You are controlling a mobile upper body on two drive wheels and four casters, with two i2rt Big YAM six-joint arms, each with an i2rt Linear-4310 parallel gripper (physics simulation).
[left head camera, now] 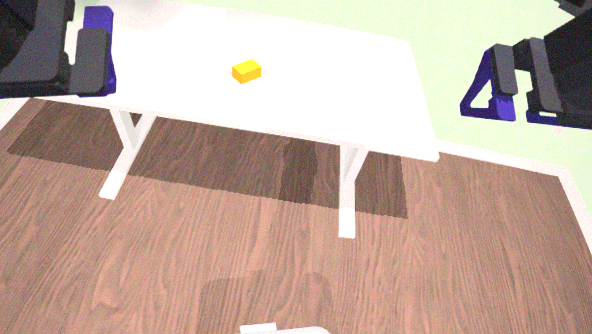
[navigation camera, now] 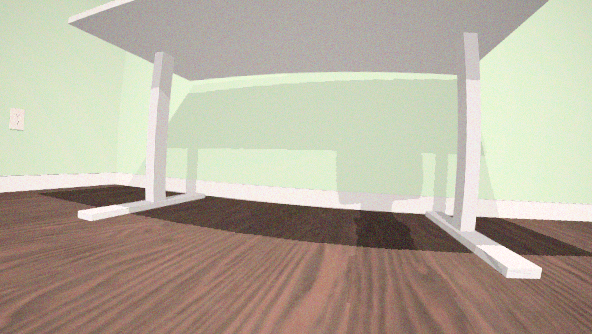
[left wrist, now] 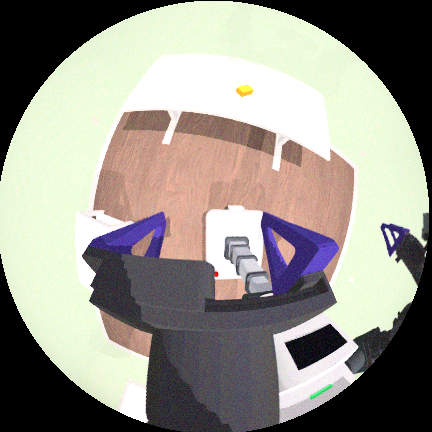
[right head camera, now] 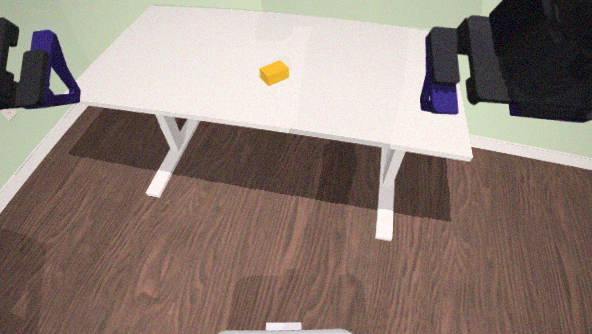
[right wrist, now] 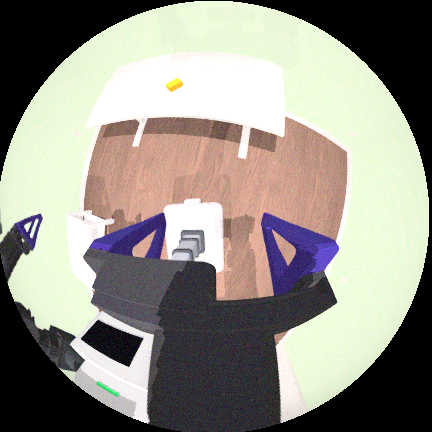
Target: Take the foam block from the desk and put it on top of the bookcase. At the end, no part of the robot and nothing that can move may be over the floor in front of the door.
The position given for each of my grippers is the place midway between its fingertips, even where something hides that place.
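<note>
Through the left head camera I see my left gripper [left head camera: 62, 88], my right gripper [left head camera: 495, 113] and a white desk [left head camera: 324, 83]. The right head camera gives me the desk [right head camera: 359, 82] as well, together with my right gripper [right head camera: 467, 106] and my left gripper [right head camera: 39, 100]. From the navigation camera, the desk [navigation camera: 195, 47] is visible. In the left wrist view there are my left gripper [left wrist: 212, 216], my right gripper [left wrist: 385, 224] and the desk [left wrist: 206, 83]. The right wrist view shows me a white low table [right wrist: 80, 233], and it shows the desk [right wrist: 235, 88] and my right gripper [right wrist: 213, 217] too.
</note>
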